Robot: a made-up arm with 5 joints. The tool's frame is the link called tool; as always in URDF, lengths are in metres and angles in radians. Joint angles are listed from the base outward.
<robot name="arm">
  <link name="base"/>
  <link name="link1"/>
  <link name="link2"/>
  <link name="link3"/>
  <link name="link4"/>
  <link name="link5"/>
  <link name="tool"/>
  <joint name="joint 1" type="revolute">
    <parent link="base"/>
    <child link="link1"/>
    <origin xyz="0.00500 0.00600 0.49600"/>
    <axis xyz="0 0 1"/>
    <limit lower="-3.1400" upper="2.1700"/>
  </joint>
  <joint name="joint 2" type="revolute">
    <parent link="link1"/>
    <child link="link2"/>
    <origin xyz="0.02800 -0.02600 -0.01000"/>
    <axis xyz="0 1 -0.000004"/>
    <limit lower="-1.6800" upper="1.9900"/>
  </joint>
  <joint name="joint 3" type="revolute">
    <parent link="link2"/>
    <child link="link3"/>
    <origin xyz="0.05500 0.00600 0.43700"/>
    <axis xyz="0 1 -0.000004"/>
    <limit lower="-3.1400" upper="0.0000"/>
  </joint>
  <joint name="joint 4" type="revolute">
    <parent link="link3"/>
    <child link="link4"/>
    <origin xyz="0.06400 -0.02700 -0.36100"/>
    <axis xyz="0 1 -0.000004"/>
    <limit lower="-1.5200" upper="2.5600"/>
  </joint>
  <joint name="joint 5" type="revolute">
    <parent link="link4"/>
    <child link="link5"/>
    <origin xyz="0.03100 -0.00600 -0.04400"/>
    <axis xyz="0 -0.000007 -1"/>
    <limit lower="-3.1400" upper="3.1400"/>
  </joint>
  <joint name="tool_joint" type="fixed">
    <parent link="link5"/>
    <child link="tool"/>
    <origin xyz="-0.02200 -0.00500 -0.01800" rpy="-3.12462 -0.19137 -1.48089"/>
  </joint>
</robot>
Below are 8 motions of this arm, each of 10 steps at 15 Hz.
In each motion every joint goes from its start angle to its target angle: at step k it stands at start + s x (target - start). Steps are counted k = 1, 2, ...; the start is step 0. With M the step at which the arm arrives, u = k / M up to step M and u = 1 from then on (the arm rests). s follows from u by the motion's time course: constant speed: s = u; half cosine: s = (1 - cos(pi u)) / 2; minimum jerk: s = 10 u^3 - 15 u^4 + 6 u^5.
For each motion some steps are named. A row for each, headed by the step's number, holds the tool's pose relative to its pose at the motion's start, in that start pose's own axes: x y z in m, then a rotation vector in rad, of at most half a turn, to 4 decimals.
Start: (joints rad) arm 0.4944 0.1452 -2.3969 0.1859 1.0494
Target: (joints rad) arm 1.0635 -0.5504 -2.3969 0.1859 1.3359
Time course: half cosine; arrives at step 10
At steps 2, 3, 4, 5, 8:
2: -0.0430 -0.0096 -0.0398 -0.0118 -0.0804 0.0548
3: -0.0860 -0.0253 -0.0894 -0.0272 -0.1721 0.1219
4: -0.1291 -0.0518 -0.1557 -0.0488 -0.2853 0.2114
5: -0.1613 -0.0894 -0.2315 -0.0753 -0.4075 0.3169
8: -0.1638 -0.2197 -0.4222 -0.1538 -0.7097 0.6207

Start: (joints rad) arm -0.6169 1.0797 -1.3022 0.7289 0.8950
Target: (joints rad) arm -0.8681 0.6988 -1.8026 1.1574 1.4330
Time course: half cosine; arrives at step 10
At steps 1, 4, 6, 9, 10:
1: 0.0023 -0.0041 -0.0086 0.0019 -0.0097 0.0194
4: 0.0500 -0.0509 -0.1236 0.0178 -0.1405 0.2753
6: 0.1256 -0.0788 -0.2335 0.0195 -0.2718 0.5218
9: 0.2296 -0.0832 -0.3395 0.0083 -0.4147 0.7758
10: 0.2384 -0.0824 -0.3471 0.0070 -0.4259 0.7950

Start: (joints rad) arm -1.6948 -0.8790 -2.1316 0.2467 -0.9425
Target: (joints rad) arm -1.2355 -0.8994 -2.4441 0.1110 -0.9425
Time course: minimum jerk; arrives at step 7
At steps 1, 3, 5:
1: 0.0040 0.0013 -0.0006 0.0069 0.0076 0.0113
3: 0.0627 0.0307 -0.0110 0.0967 0.1258 0.1817
5: 0.1370 0.1036 -0.0302 0.1839 0.3112 0.4269

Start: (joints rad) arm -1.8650 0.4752 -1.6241 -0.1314 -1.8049
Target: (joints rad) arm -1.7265 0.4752 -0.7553 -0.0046 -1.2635
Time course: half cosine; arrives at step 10
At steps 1, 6, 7, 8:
1: -0.0084 -0.0052 0.0000 0.0082 -0.0219 0.0144
6: -0.2100 -0.1301 -0.0764 0.1124 -0.6299 0.3261
7: -0.2468 -0.1524 -0.1110 0.1067 -0.7728 0.3755
8: -0.2731 -0.1680 -0.1423 0.0943 -0.8873 0.4085

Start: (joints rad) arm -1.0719 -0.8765 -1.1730 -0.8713 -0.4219
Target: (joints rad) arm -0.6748 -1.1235 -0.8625 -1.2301 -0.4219
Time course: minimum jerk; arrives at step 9
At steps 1, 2, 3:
1: 0.0004 -0.0004 -0.0011 0.0025 0.0009 0.0050
2: 0.0024 -0.0027 -0.0076 0.0167 0.0061 0.0334
3: 0.0073 -0.0067 -0.0209 0.0450 0.0182 0.0918

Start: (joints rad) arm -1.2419 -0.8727 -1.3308 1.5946 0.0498
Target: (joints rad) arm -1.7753 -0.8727 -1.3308 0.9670 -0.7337
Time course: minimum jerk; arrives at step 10
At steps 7, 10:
7: 0.0319 -0.0072 -0.0303 0.4170 0.5043 -0.2782
10: 0.0368 -0.0067 -0.0405 0.4494 0.6449 -0.3511

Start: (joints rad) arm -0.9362 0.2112 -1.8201 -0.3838 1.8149
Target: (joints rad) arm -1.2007 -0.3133 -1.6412 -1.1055 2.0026
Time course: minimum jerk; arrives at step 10
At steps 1, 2, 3, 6, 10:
1: -0.0029 -0.0009 -0.0021 0.0005 -0.0093 0.0009
2: -0.0191 -0.0055 -0.0148 0.0029 -0.0631 0.0059
3: -0.0522 -0.0143 -0.0434 0.0059 -0.1777 0.0138
6: -0.1819 -0.0316 -0.2101 -0.0278 -0.7371 -0.0014
10: -0.2295 -0.0201 -0.3235 -0.0922 -1.0664 -0.0580

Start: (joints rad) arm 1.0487 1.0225 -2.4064 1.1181 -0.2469
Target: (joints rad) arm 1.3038 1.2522 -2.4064 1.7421 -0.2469
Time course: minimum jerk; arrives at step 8
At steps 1, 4, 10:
1: -0.0040 -0.0004 0.0024 -0.0116 -0.0056 -0.0062
4: -0.1242 -0.0011 0.0670 -0.3684 -0.1506 -0.1996
10: -0.2462 0.0180 0.1180 -0.7509 -0.2477 -0.4057

